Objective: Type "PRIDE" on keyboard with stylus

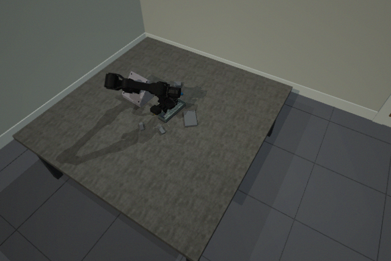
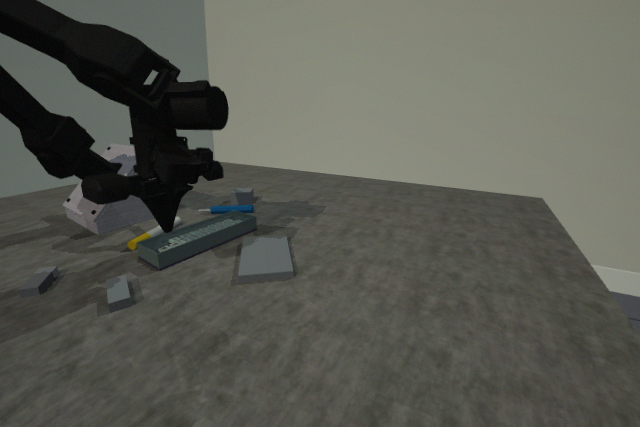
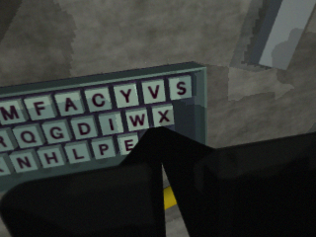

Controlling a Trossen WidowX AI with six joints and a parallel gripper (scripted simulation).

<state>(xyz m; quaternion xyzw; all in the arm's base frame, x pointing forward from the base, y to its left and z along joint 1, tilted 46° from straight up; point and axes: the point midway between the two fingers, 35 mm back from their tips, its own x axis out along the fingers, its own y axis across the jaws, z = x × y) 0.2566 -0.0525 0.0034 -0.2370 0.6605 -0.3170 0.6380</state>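
Right now the blue stylus is 9 cm behind my gripper tip, 18 cm to the left of it and 3 cm below it. The rest, counted from my gripper tip: yellow-and-white pen: 9 cm behind, 2 cm to the left, 3 cm below; flat grey slab: 13 cm ahead, 7 cm to the left, 4 cm below.
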